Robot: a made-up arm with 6 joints.
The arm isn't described. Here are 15 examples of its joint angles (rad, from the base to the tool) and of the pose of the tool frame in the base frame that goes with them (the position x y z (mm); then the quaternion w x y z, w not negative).
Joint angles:
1: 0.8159 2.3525 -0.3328 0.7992 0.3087 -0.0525
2: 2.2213 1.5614 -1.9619 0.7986 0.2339 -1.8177
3: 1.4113 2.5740 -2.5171 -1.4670 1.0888 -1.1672
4: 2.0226 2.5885 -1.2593 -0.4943 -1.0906 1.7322
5: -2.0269 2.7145 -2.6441 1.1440 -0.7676 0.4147
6: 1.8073 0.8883 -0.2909 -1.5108 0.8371 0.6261
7: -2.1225 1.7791 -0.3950 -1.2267 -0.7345 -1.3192
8: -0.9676 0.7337 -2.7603 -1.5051 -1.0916 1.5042
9: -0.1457 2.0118 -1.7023 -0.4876 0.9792 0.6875
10: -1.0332 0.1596 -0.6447 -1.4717 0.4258 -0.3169
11: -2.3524 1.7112 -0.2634 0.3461 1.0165 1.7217
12: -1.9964 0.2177 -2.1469 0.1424 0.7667 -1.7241
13: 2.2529 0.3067 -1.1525 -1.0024 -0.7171 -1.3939
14: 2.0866 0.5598 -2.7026 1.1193 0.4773 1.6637
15: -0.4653 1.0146 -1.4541 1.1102 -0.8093 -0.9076
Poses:
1: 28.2 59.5 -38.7 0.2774 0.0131 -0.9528 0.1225
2: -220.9 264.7 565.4 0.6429 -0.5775 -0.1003 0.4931
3: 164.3 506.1 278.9 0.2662 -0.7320 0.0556 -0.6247
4: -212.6 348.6 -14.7 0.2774 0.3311 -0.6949 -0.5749
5: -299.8 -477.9 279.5 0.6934 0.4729 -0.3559 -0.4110
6: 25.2 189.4 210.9 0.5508 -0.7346 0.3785 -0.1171
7: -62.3 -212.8 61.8 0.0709 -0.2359 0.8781 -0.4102
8: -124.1 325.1 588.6 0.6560 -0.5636 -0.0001 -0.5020
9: 422.6 -98.5 238.2 0.2310 0.2986 0.9110 -0.1659
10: -0.2 -74.3 433.5 0.0356 -0.0078 0.5201 -0.8533
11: -38.1 -76.4 58.6 0.3367 -0.7461 0.5331 -0.2141
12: 144.2 295.9 559.1 0.2250 0.0185 -0.1635 0.9604
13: -5.7 -74.5 563.9 0.9526 0.1089 -0.2829 0.0245
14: 163.9 -367.0 582.3 0.6798 0.2632 0.1352 -0.6711
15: 122.2 -128.6 584.7 0.8534 0.3893 0.1896 -0.2901
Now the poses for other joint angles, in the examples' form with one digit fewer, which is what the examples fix.
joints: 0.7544 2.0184 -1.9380 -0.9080 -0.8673 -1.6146
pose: 297 355 421 0.704 -0.439 -0.265 -0.491
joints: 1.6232 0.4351 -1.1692 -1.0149 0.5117 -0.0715
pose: 36 45 540 0.842 -0.424 0.298 0.150
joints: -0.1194 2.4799 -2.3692 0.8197 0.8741 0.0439
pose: 535 -12 241 0.317 0.211 0.851 0.361
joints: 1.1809 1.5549 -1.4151 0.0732 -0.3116 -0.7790
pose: 150 359 422 0.772 -0.489 0.365 0.178
